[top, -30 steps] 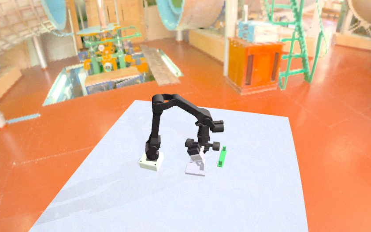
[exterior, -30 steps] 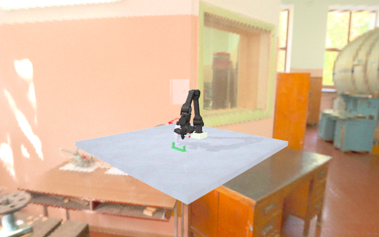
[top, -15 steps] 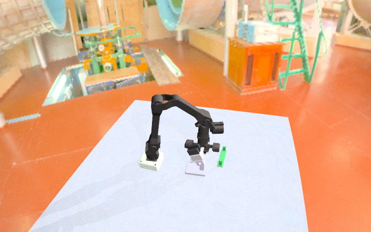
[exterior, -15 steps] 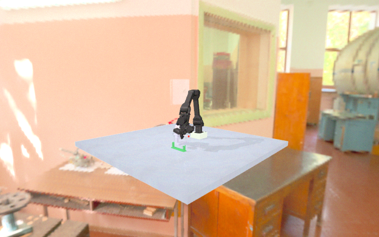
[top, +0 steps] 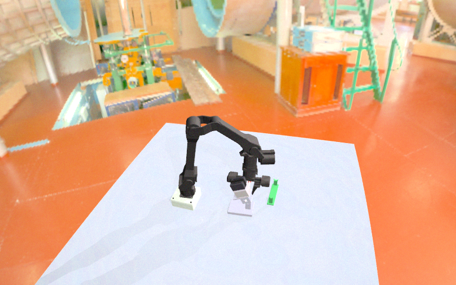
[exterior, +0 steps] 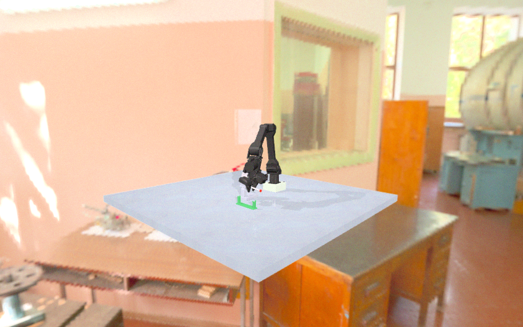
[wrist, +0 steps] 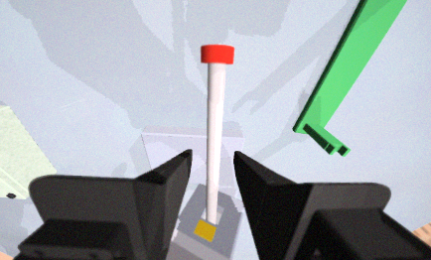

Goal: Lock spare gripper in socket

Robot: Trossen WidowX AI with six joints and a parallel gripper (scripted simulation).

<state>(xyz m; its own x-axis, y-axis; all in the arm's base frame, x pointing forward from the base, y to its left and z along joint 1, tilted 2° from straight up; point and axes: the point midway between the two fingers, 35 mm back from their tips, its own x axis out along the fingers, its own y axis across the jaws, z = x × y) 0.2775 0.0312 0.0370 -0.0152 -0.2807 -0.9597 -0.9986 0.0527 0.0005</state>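
Right now the mount is 1 cm behind my gripper tip and 4 cm to the right of it. From my gripper tip the other things lie so: spare gripper (2 cm behind, 4 cm to the right, 8 cm above); then green cradle (12 cm ahead, 6 cm to the left, 2 cm below).
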